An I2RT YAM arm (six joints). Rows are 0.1 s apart.
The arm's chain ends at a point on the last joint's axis. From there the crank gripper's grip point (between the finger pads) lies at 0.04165 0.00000 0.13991 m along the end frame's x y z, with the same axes.
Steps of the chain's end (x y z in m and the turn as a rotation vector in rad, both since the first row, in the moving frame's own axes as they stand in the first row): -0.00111 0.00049 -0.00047 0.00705 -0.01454 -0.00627; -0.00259 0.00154 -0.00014 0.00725 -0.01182 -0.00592; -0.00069 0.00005 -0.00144 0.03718 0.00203 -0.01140; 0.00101 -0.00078 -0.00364 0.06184 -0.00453 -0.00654; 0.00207 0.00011 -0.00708 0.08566 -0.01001 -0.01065
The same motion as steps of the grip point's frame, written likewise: -0.00315 -0.00075 0.00012 0.00705 -0.01454 -0.00627; -0.00425 0.00028 0.00034 0.00725 -0.01182 -0.00592; -0.00044 -0.00563 -0.00163 0.03718 0.00203 -0.01140; 0.00035 -0.00970 -0.00373 0.06184 -0.00453 -0.00654; 0.00060 -0.01231 -0.00720 0.08566 -0.01001 -0.01065
